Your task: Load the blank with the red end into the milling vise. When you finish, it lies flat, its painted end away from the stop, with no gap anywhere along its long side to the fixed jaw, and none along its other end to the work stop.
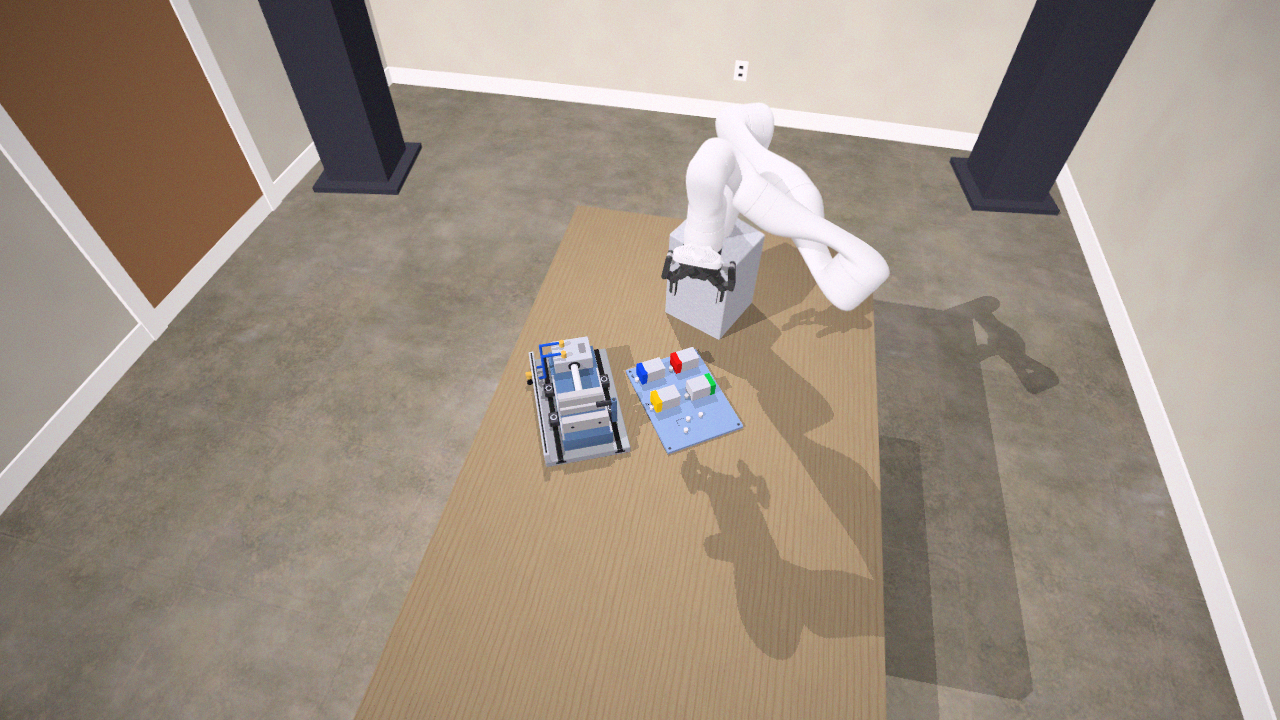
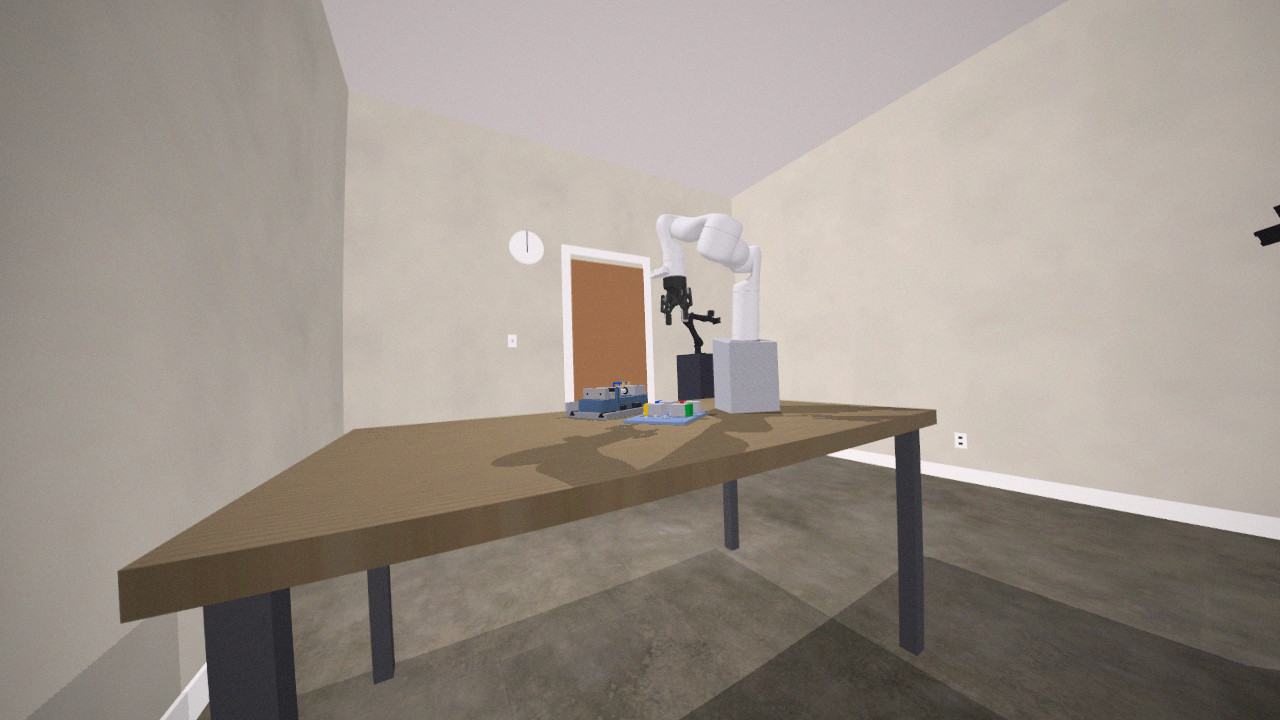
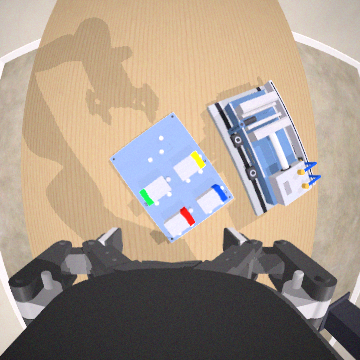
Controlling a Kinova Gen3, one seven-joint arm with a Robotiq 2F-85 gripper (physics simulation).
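Observation:
The blank with the red end (image 1: 687, 360) (image 3: 175, 224) lies flat on the blue board (image 1: 713, 428) (image 3: 132, 157), at the corner nearest the robot's base. The milling vise (image 1: 581, 397) (image 2: 612, 402) (image 3: 270, 145) stands beside the board. Pale jaw bars cross its blue bed, with a gap between them and no blank there. A dark rod on a blue bracket (image 1: 613, 407) (image 3: 241, 124) sits at the vise's board side; it looks like the work stop. My gripper (image 1: 697, 293) (image 2: 677, 319) (image 3: 172, 239) is open and empty, high above the table near the red blank's end of the board.
Blanks with a blue end (image 1: 656, 368) (image 3: 208, 202), yellow end (image 1: 667, 396) (image 3: 185, 169) and green end (image 1: 698, 387) (image 3: 158, 188) lie on the board among small white pegs. Blue handles (image 1: 547, 347) (image 3: 311, 167) stick out of the vise. The robot's grey pedestal (image 1: 707, 300) (image 2: 746, 376) stands behind the board.

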